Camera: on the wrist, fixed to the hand. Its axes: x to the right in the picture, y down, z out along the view.
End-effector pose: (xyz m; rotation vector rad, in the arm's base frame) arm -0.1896 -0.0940 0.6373 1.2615 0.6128 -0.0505
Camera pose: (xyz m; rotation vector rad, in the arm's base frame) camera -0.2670 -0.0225 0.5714 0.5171 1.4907 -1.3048
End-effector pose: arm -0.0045 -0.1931 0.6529 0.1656 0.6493 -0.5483
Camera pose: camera -0.1033 -0.2064 0.5787 -0.3903 0.7294 -2.0418
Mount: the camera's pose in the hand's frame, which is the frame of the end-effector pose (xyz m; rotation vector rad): -0.0140 -0.0623 -0.1066 0.0042 0.0388 -1.5611
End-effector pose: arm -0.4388 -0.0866 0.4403 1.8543 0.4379 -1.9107
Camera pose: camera -0.3796 0.0226 0.4441 -0.9850 -1.5316 1.6549
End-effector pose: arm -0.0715 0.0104 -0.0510 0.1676 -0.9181 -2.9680
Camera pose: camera -0.0455 0.0028 -0.1723 -0.5953 0.3927 1.5568
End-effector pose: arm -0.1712 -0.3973 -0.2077 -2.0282 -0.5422 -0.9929
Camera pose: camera -0.2692 -0.4468 -0.1496 -1.2805 -2.2120 -1.7844
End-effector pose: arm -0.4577 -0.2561 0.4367 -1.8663 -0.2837 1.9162
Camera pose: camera -0.3422 -0.2247 0.4701 -0.9533 -1.2346 0.7358
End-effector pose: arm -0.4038 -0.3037 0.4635 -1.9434 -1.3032 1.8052
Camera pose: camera -0.3372 -0.2322 0.5403 -0.4025 -1.8593 0.8598
